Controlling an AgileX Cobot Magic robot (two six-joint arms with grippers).
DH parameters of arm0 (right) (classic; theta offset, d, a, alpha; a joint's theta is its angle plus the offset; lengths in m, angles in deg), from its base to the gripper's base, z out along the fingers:
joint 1: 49.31 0.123 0 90
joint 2: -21.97 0 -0.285 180
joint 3: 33.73 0 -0.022 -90
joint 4: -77.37 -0.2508 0 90
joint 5: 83.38 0 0.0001 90
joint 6: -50.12 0.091 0 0
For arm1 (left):
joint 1: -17 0.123 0 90
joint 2: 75.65 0 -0.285 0
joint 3: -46.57 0 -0.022 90
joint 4: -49.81 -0.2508 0 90
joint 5: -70.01 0 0.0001 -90
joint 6: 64.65 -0.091 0 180
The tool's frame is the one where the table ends.
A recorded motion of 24 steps. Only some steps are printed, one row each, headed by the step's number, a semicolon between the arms.
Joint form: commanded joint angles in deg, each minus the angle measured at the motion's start. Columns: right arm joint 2, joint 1, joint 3, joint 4, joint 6, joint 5; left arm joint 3, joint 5, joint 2, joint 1, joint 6, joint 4.
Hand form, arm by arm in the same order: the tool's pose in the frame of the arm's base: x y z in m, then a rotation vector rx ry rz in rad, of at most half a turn. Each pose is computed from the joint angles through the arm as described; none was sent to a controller.
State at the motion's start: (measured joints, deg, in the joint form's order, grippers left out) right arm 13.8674 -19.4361 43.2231 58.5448 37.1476 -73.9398; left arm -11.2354 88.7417 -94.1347 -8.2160 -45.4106 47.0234
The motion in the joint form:
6: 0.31 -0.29 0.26 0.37 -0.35 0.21; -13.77 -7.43 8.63 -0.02 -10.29 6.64
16: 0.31 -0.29 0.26 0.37 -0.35 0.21; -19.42 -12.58 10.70 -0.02 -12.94 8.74
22: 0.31 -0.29 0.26 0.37 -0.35 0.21; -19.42 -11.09 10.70 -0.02 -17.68 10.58
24: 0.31 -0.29 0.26 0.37 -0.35 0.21; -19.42 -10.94 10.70 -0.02 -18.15 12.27
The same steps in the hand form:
6: 0.0465 0.0320 0.1987 -0.3967 1.6196 0.5015; 0.0491 -0.0245 0.2265 0.1893 1.6322 -0.5200
16: 0.0465 0.0320 0.1987 -0.3967 1.6196 0.5015; 0.0507 -0.0250 0.2034 0.1918 1.6032 -0.5168
22: 0.0465 0.0320 0.1987 -0.3967 1.6196 0.5015; 0.0504 -0.0256 0.2011 0.2411 1.6192 -0.4784
24: 0.0465 0.0320 0.1987 -0.3967 1.6196 0.5015; 0.0502 -0.0259 0.2010 0.2279 1.6249 -0.4975

